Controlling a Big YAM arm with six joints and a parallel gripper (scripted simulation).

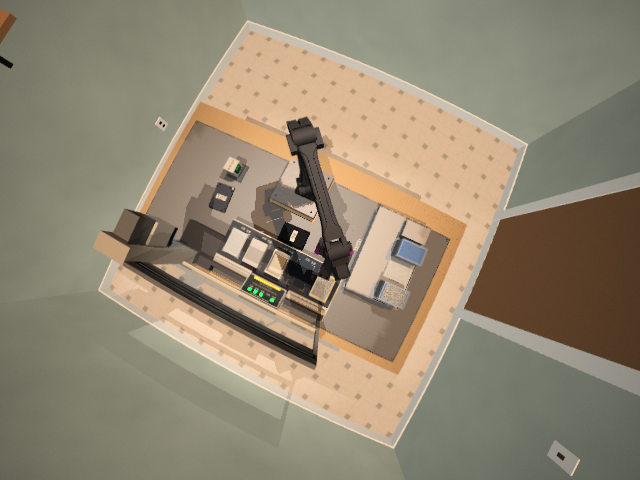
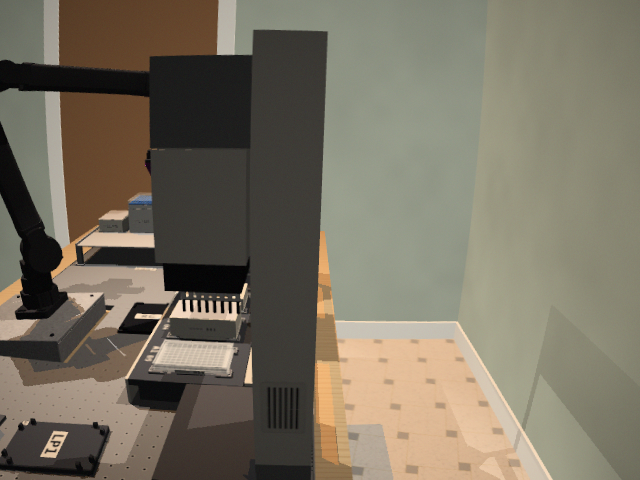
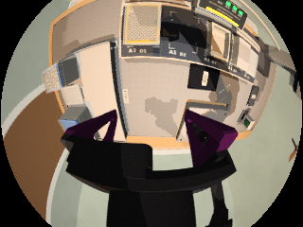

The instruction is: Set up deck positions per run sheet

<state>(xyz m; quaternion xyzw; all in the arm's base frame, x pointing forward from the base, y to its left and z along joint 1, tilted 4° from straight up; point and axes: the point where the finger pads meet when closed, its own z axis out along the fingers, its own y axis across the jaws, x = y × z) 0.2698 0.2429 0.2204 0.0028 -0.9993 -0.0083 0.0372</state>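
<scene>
Now: the yellow-framed tip rack 160 mm ahead of my hand, 20 mm to the left of it and 170 mm below it. Round my hand: shelf: 100 mm behind, 270 mm to the left, 210 mm below; then cream reservoir: 160 mm ahead, 220 mm to the right, 210 mm below; then regrip nest: 220 mm to the right, 260 mm below.
</scene>
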